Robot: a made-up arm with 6 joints. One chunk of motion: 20 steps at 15 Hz.
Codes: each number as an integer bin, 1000 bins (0 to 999) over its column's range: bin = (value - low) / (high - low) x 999, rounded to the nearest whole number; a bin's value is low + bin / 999 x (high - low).
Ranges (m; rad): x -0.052..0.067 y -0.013..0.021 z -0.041..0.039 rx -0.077..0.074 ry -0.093..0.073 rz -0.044..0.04
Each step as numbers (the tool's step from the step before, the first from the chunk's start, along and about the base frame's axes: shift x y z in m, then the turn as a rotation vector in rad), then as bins.
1 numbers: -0.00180 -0.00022 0.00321 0.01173 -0.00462 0.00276
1 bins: 421 376 552 587 532 556
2 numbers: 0.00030 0.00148 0.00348 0.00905 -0.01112 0.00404
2 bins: 439 425 555 569 493 571
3 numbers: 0.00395 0.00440 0.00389 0.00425 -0.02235 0.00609
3 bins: 470 511 561 538 425 596
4 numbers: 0.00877 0.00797 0.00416 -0.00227 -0.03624 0.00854
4 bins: 510 616 564 494 342 625
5 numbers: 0.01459 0.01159 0.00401 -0.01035 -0.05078 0.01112
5 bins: 559 723 562 441 254 656
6 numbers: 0.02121 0.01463 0.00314 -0.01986 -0.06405 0.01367
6 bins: 615 812 551 378 174 686
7 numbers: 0.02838 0.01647 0.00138 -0.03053 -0.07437 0.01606
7 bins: 675 866 529 307 112 714
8 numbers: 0.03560 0.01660 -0.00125 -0.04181 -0.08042 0.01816
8 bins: 735 870 496 233 76 739
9 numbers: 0.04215 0.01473 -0.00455 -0.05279 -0.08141 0.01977
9 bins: 790 815 455 160 70 758
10 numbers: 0.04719 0.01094 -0.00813 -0.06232 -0.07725 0.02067
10 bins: 833 703 410 97 95 769
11 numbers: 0.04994 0.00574 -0.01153 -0.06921 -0.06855 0.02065
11 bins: 856 551 368 52 147 769
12 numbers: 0.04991 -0.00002 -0.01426 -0.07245 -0.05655 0.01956
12 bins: 856 381 334 30 219 756
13 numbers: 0.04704 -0.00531 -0.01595 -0.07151 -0.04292 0.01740
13 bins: 831 226 313 36 301 730
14 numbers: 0.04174 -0.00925 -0.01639 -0.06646 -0.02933 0.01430
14 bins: 787 110 307 70 383 693
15 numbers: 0.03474 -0.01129 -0.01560 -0.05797 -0.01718 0.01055
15 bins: 728 50 317 126 456 649
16 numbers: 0.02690 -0.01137 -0.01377 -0.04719 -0.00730 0.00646
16 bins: 662 48 340 197 516 600
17 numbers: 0.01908 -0.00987 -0.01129 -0.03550 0.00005 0.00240
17 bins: 597 92 371 275 560 552
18 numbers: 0.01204 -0.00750 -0.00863 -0.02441 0.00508 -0.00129
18 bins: 538 162 404 348 590 508
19 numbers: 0.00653 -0.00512 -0.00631 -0.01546 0.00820 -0.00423
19 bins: 491 232 433 407 609 473
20 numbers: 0.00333 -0.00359 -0.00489 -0.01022 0.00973 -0.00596
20 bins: 464 276 451 442 618 452
